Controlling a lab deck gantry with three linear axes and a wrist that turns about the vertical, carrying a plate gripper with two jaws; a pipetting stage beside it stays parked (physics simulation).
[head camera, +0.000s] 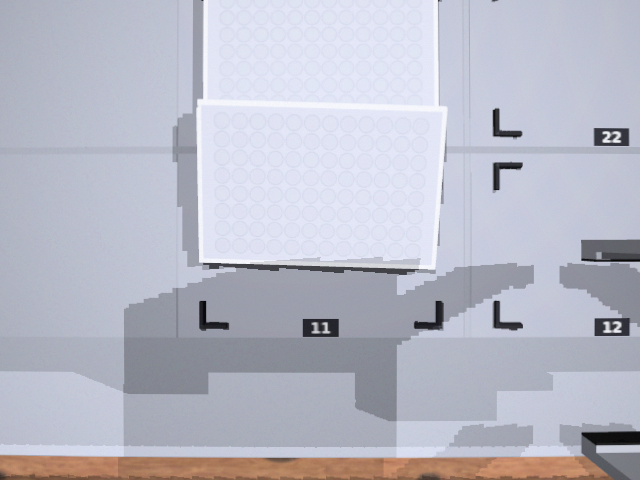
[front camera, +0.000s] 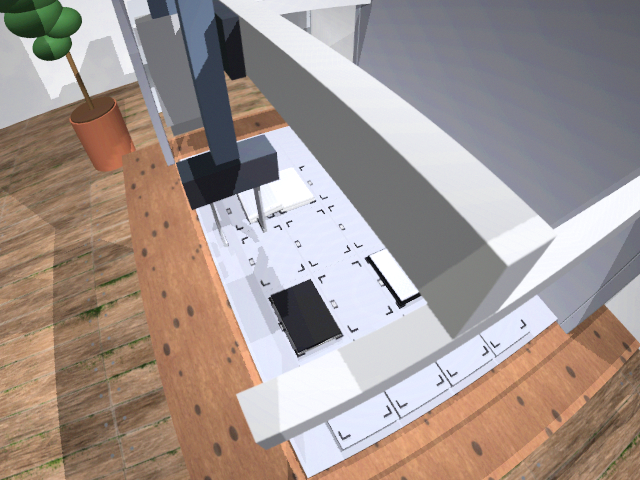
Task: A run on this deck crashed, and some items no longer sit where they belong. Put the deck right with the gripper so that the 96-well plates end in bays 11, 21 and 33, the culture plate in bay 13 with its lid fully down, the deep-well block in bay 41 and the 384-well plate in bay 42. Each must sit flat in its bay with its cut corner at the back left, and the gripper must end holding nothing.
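Frame: origin at the robot's base, x ahead, y left, z up, level; metres.
Where they show: gripper, between the fingertips: (head camera: pixel 622 346) (front camera: pixel 243 233); robot's base, origin of its link: (head camera: pixel 206 322).
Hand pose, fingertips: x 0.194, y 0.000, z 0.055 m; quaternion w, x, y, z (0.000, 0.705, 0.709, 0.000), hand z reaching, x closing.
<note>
Each offset is from my fingertips to the centre of the thing. "spot": to the spot under its first point.
My gripper (front camera: pixel 244 236) (head camera: pixel 615 348) is open and empty, above bay 12 near the deck's front; its jaws show at the right edge in the head view. A white 96-well plate @(dx -0.131, dy +0.074, dz -0.041 m) (front camera: pixel 250 206) (head camera: pixel 320 186) lies askew over the back of bay 11. Its back edge is raised and overlaps the front of another white 96-well plate @(dx -0.130, dy +0.150, dz -0.048 m) (front camera: pixel 294 188) (head camera: pixel 320 51) in bay 21. A black-lidded culture plate @(dx +0.198, dy +0.043, dz -0.043 m) (front camera: pixel 307 315) sits in bay 13. A white-topped plate @(dx +0.198, dy +0.257, dz -0.048 m) (front camera: pixel 395 273) with black sides is in bay 33, partly behind the beam. The deep-well block and 384-well plate do not show.
A wide grey beam (front camera: pixel 361 155) crosses over the deck and hides its back part in the front view. A pale front rail (front camera: pixel 361 366) runs across the near end. Black corner brackets @(spot: dx -0.033, dy +0.110, dz -0.052 m) (head camera: pixel 496 124) mark the bays. A wooden border (front camera: pixel 175 310) (head camera: pixel 320 467) surrounds the deck.
</note>
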